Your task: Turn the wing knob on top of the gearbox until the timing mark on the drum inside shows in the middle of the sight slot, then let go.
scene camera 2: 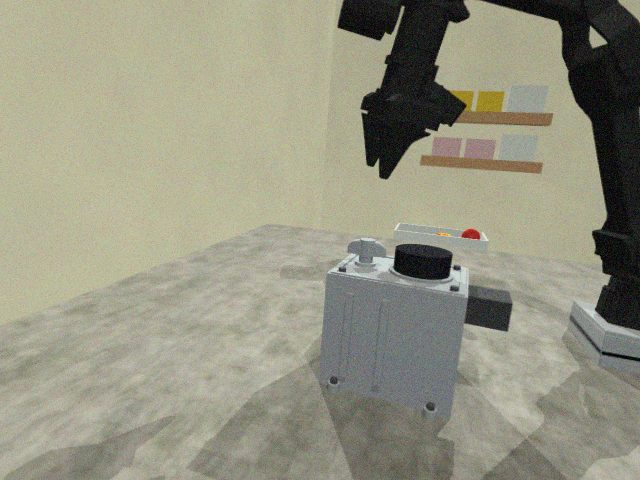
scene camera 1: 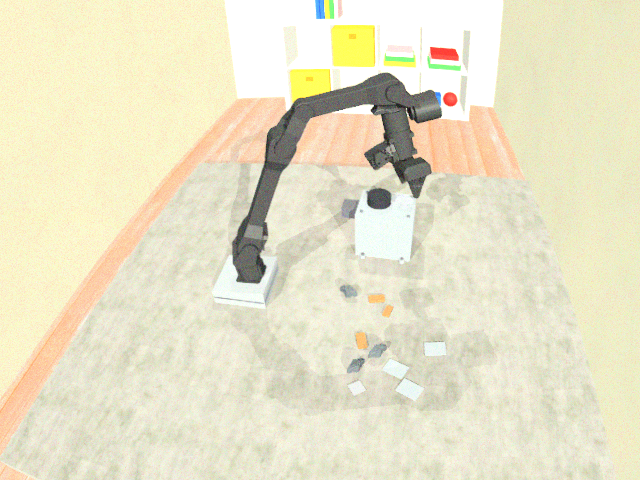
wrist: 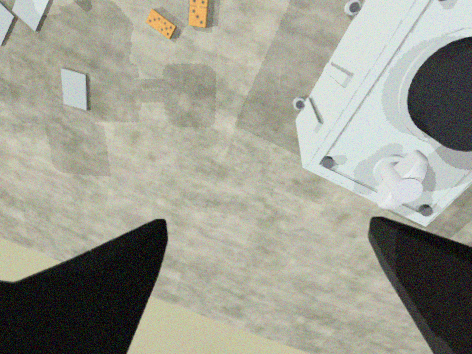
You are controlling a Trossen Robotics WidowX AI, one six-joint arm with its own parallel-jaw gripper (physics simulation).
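Frame: origin at the arm's base, x ahead, y down, z left, level; centimetres.
Seen in the pictures: gripper, fingertip midpoint: (scene camera 2: 376, 172) (scene camera 1: 409, 190) (wrist: 267, 228); arm's base, link origin: (scene camera 2: 626, 321) (scene camera 1: 251, 274).
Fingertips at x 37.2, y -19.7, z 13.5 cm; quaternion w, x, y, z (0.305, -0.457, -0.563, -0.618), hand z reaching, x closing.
Pixels of each thing's middle, then the offset from my fingertips to it. "spot": a spot on its surface instead.
- pale gearbox, body centre: (wrist: 422, 78) (scene camera 2: 415, 313) (scene camera 1: 378, 218) dx -8.3, dy +16.0, dz +9.4 cm
- wide black round cap, surface spot: (wrist: 447, 95) (scene camera 1: 380, 199) spot: dx -7.5, dy +8.1, dz +7.4 cm
- dark block, surface spot: (scene camera 2: 488, 308) spot: dx -15.8, dy +12.9, dz +11.8 cm
The pale gearbox (scene camera 1: 385, 232) (scene camera 2: 392, 335) (wrist: 370, 120) stands upright on the mat. Its light grey wing knob (scene camera 2: 366, 248) (wrist: 408, 189) stands on the top beside a wide black round cap (scene camera 1: 378, 198) (scene camera 2: 423, 261) (wrist: 447, 95). My gripper (scene camera 1: 415, 192) (scene camera 2: 377, 171) (wrist: 267, 228) is open and empty, tilted, above the knob end of the gearbox. Its fingers are apart from the knob, which shows just above the right fingertip in the wrist view. I cannot make out the sight slot, the drum or its timing mark in these views.
A dark block (scene camera 1: 349, 208) (scene camera 2: 488, 308) sticks out from the gearbox's side. Orange pieces (scene camera 1: 376, 298) (wrist: 161, 23), grey lumps (scene camera 1: 377, 350) and pale tiles (scene camera 1: 434, 348) (wrist: 74, 89) lie on the mat. A white tray (scene camera 2: 439, 236) with a red ball stands behind the gearbox in scene camera 2.
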